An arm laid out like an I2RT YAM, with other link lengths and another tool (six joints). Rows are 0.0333 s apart.
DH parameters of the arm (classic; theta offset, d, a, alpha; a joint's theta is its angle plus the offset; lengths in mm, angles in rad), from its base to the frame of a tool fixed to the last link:
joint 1: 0 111.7 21.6 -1.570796
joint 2: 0 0 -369.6 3.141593
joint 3: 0.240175 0 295.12 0
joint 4: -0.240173 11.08 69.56 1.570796
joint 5: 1.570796 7.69 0 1.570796
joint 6: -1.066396 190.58 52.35 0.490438
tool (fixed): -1.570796 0.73 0 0
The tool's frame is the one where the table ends.
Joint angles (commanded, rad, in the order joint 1, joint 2, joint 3, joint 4, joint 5, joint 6), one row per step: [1.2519 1.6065 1.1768 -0.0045 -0.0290 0.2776]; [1.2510 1.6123 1.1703 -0.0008 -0.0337 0.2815]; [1.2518 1.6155 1.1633 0.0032 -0.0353 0.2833]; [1.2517 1.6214 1.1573 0.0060 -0.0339 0.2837]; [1.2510 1.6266 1.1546 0.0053 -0.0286 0.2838]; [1.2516 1.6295 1.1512 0.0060 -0.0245 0.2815]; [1.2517 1.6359 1.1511 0.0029 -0.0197 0.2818]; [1.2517 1.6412 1.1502 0.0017 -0.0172 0.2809]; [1.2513 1.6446 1.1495 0.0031 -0.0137 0.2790]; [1.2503 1.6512 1.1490 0.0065 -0.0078 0.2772]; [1.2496 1.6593 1.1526 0.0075 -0.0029 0.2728]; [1.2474 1.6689 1.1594 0.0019 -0.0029 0.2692]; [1.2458 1.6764 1.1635 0.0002 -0.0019 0.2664]
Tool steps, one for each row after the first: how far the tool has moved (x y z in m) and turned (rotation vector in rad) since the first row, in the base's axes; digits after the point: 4 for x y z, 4 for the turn. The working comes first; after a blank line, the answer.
Tool pose at each row, in the base's axes (x y z in m, rotation vector in rad; the steps are taken from these numbers as rounded here): [0.2202 0.5324 0.3423 -0.7796 -1.7669 -1.6159]; [0.2202 0.5332 0.3363 -0.7864 -1.7677 -1.6046]; [0.2196 0.5335 0.3317 -0.7901 -1.7698 -1.5969]; [0.2201 0.5339 0.3259 -0.7975 -1.7758 -1.5894]; [0.2215 0.5339 0.3215 -0.8075 -1.7830 -1.5857]; [0.2219 0.5338 0.3183 -0.8113 -1.7901 -1.5833]; [0.2230 0.5344 0.3140 -0.8210 -1.7977 -1.5777]; [0.2237 0.5349 0.3104 -0.8266 -1.8041 -1.5726]; [0.2246 0.5352 0.3086 -0.8294 -1.8087 -1.5730]; [0.2266 0.5360 0.3056 -0.8352 -1.8146 -1.5746]; [0.2284 0.5377 0.3035 -0.8375 -1.8224 -1.5756]; [0.2303 0.5397 0.3004 -0.8419 -1.8309 -1.5690]; [0.2319 0.5411 0.2980 -0.8449 -1.8369 -1.5660]

[0.0000 0.0008 -0.0060 -0.0066 0.0079 0.0016]; [-0.0006 0.0011 -0.0106 -0.0118 0.0121 0.0031]; [-0.0001 0.0015 -0.0164 -0.0205 0.0148 0.0016]; [0.0013 0.0015 -0.0208 -0.0294 0.0154 -0.0040]; [0.0017 0.0014 -0.0240 -0.0358 0.0134 -0.0061]; [0.0028 0.0020 -0.0283 -0.0456 0.0147 -0.0105]; [0.0035 0.0025 -0.0319 -0.0531 0.0151 -0.0123]; [0.0044 0.0028 -0.0337 -0.0567 0.0129 -0.0149]; [0.0064 0.0036 -0.0367 -0.0615 0.0099 -0.0204]; [0.0082 0.0053 -0.0388 -0.0667 0.0052 -0.0235]; [0.0101 0.0073 -0.0419 -0.0757 0.0048 -0.0240]; [0.0117 0.0087 -0.0443 -0.0814 0.0036 -0.0252]
